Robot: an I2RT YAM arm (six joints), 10 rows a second.
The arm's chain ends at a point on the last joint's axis. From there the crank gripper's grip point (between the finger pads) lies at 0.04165 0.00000 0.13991 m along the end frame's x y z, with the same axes.
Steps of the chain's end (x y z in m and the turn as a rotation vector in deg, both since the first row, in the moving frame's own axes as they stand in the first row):
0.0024, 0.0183, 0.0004, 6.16, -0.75, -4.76
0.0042, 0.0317, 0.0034, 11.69, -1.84, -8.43
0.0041, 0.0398, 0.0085, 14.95, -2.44, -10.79
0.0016, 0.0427, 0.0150, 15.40, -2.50, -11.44
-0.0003, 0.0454, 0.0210, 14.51, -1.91, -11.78
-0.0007, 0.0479, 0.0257, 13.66, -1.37, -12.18
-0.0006, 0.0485, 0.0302, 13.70, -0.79, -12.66
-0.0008, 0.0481, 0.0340, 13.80, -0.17, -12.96
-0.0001, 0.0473, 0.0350, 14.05, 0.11, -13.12
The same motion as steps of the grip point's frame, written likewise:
-0.0002, -0.0001, -0.0001, 6.16, -0.75, -4.76
-0.0028, -0.0024, 0.0011, 11.69, -1.84, -8.43
-0.0059, -0.0034, 0.0044, 14.95, -2.44, -10.79
-0.0090, -0.0020, 0.0105, 15.40, -2.50, -11.44
-0.0094, 0.0025, 0.0168, 14.51, -1.91, -11.78
-0.0084, 0.0066, 0.0217, 13.66, -1.37, -12.18
-0.0072, 0.0067, 0.0257, 13.70, -0.79, -12.66
-0.0060, 0.0058, 0.0290, 13.80, -0.17, -12.96
-0.0048, 0.0043, 0.0296, 14.05, 0.11, -13.12

